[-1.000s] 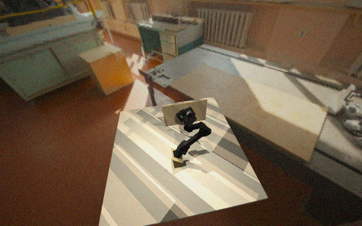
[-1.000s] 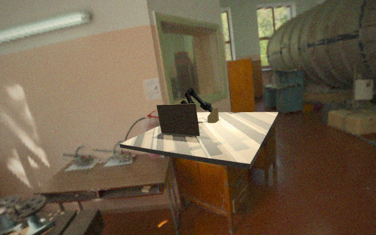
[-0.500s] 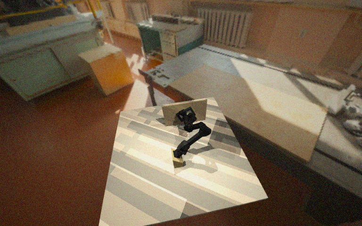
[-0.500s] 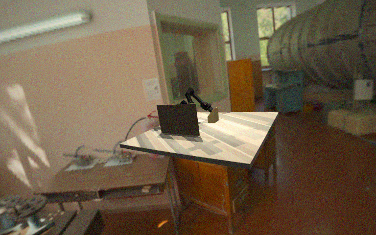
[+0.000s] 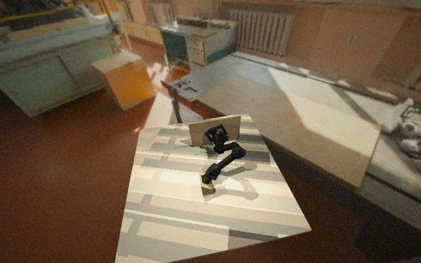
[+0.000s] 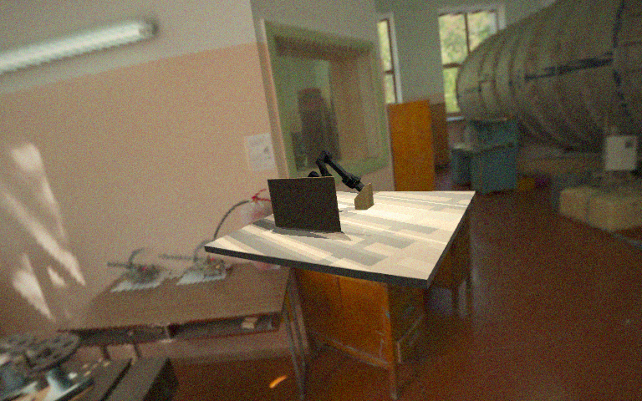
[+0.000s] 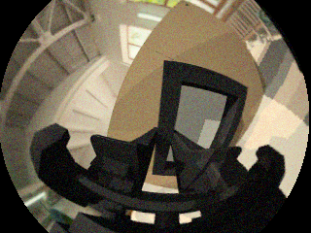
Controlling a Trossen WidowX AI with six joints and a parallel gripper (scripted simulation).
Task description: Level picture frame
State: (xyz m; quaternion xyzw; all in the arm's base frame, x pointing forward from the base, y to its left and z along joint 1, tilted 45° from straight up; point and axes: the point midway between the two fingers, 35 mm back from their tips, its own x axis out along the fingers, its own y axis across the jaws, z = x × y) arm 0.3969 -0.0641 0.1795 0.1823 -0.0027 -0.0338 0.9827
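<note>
My gripper tip is now 5 cm above the black picture frame and 2 cm to the left of it. The rest, counted from my gripper tip: tan wall board 6 cm below, 2 cm to the right, 2 cm ahead.
</note>
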